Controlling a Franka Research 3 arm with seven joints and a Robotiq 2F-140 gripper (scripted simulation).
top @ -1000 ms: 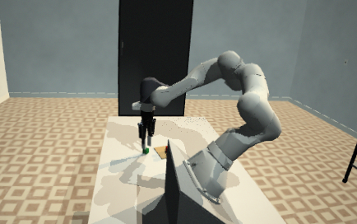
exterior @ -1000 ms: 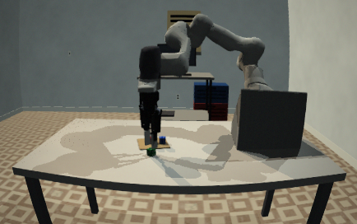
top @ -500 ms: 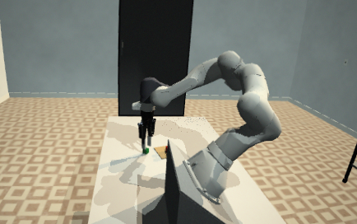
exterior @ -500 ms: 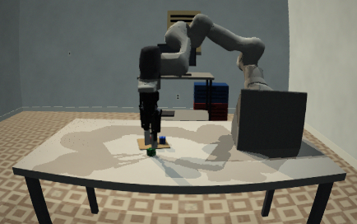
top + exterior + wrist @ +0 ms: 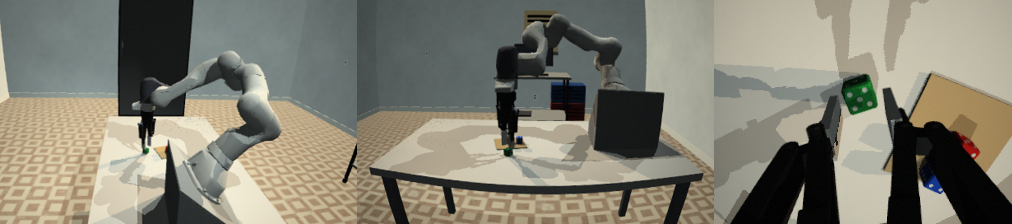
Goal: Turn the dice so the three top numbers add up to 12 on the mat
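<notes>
Right now the green die is 60 mm below my hand. Also, from my hand: blue die: 40 mm behind, 140 mm to the right, 50 mm below; red die: 10 mm ahead, 140 mm to the right, 50 mm below; tan mat: 10 mm ahead, 140 mm to the right, 70 mm below.
</notes>
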